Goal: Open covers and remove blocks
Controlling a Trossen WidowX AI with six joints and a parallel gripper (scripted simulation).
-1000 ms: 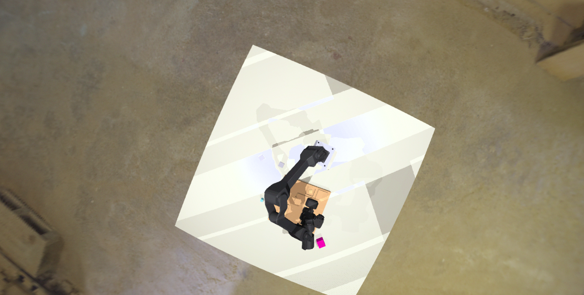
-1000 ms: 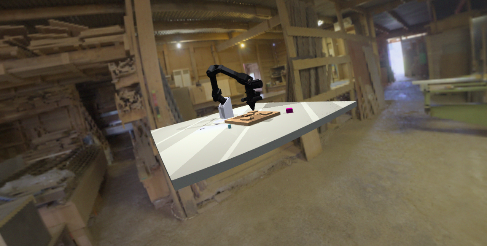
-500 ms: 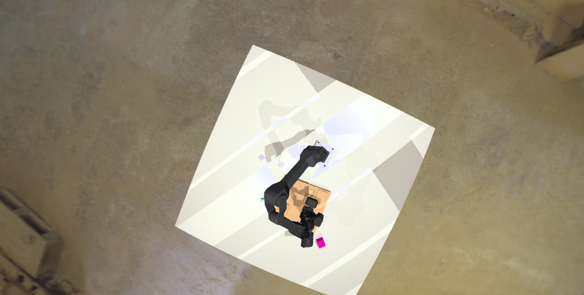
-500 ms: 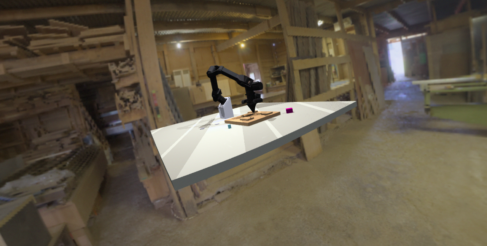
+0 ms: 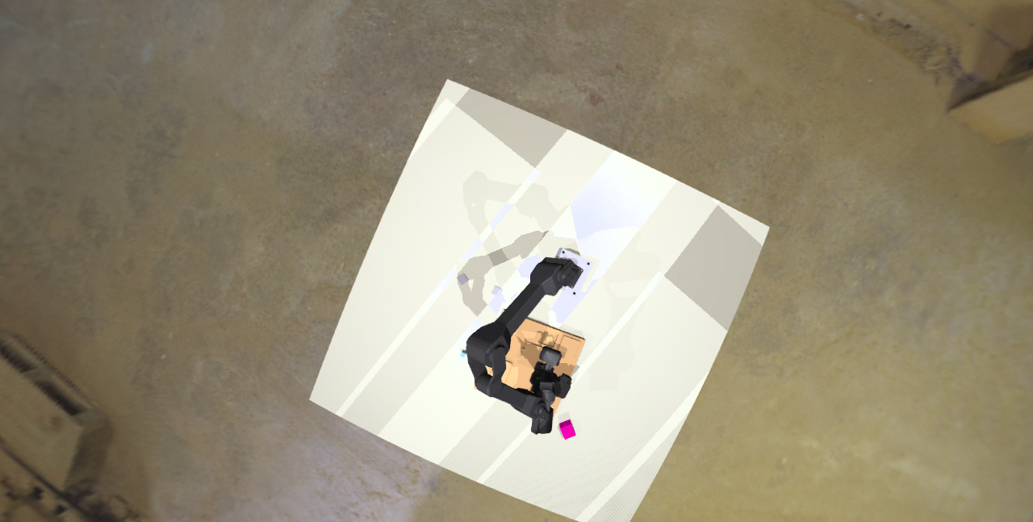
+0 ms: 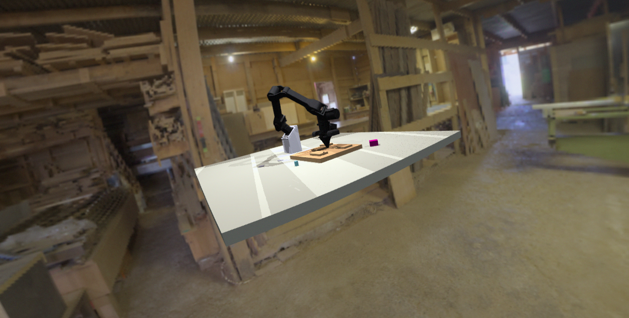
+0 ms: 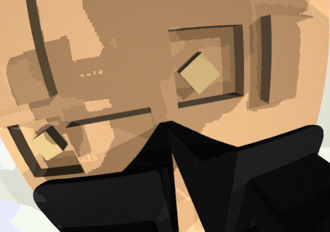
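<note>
Now: gripper tip 30 mm to the left of the tan wooden puzzle board and 10 mm above it. The rest, counted from my gripper tip: teal block: 250 mm to the right, 100 mm ahead, 10 mm below; magenta block: 200 mm to the left, 160 mm ahead, 10 mm below.
</note>
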